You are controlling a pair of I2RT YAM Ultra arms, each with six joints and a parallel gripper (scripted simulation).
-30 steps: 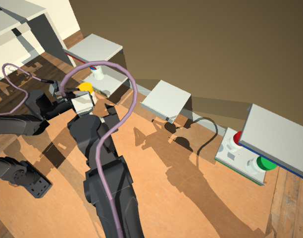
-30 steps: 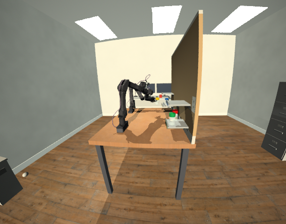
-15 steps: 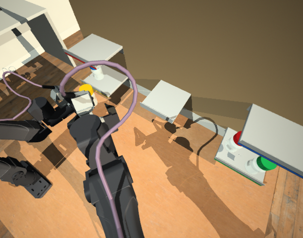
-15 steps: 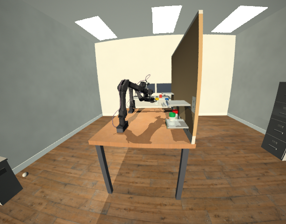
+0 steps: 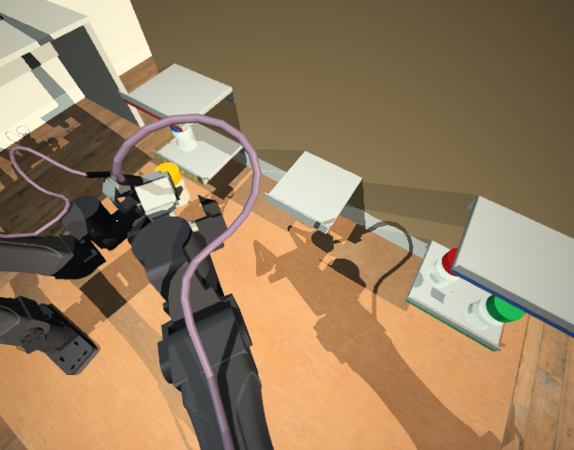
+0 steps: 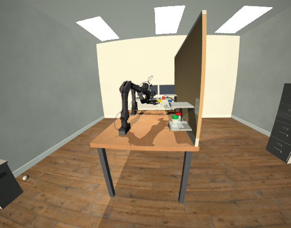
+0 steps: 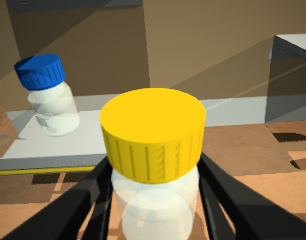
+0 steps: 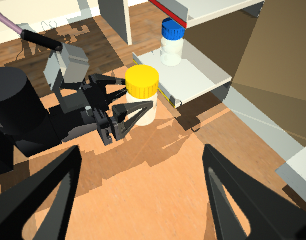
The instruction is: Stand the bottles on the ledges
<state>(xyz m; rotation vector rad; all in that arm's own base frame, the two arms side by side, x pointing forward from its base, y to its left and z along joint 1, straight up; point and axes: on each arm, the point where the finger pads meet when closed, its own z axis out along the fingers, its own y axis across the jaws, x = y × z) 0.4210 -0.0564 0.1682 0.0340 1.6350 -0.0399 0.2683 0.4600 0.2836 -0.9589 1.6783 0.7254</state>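
Now: left hand 18 cm short of the blue-capped bottle, 12 cm to the right of it and 4 cm above it. The rest, counted from my left hand: yellow-capped bottle: 2 cm below; red-capped bottle: 65 cm to the right, 11 cm ahead, 4 cm below; brown wall: 33 cm to the right, 26 cm above, 25 cm ahead.
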